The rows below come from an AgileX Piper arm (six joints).
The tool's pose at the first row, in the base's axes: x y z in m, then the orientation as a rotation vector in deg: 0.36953 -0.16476 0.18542 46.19 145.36 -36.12
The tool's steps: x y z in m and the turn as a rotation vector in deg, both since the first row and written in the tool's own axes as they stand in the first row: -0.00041 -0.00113 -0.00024 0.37 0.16 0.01; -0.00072 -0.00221 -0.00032 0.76 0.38 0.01; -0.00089 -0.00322 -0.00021 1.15 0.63 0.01; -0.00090 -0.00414 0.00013 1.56 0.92 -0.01; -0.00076 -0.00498 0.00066 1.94 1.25 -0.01; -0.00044 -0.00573 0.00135 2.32 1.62 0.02; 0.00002 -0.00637 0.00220 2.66 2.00 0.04; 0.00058 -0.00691 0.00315 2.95 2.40 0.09; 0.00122 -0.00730 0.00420 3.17 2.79 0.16
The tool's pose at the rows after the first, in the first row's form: 0.36909 -0.16564 0.18615 46.41 145.45 -36.56; 0.36864 -0.16652 0.18669 46.66 145.60 -37.02; 0.36817 -0.16739 0.18698 46.92 145.78 -37.48; 0.36769 -0.16825 0.18698 47.19 146.00 -37.96; 0.36719 -0.16908 0.18672 47.49 146.24 -38.38; 0.36665 -0.16985 0.18622 47.85 146.51 -38.78; 0.36611 -0.17057 0.18548 48.18 146.79 -39.14; 0.36558 -0.17122 0.18459 48.55 147.08 -39.41; 0.36511 -0.17178 0.18353 48.92 147.36 -39.58
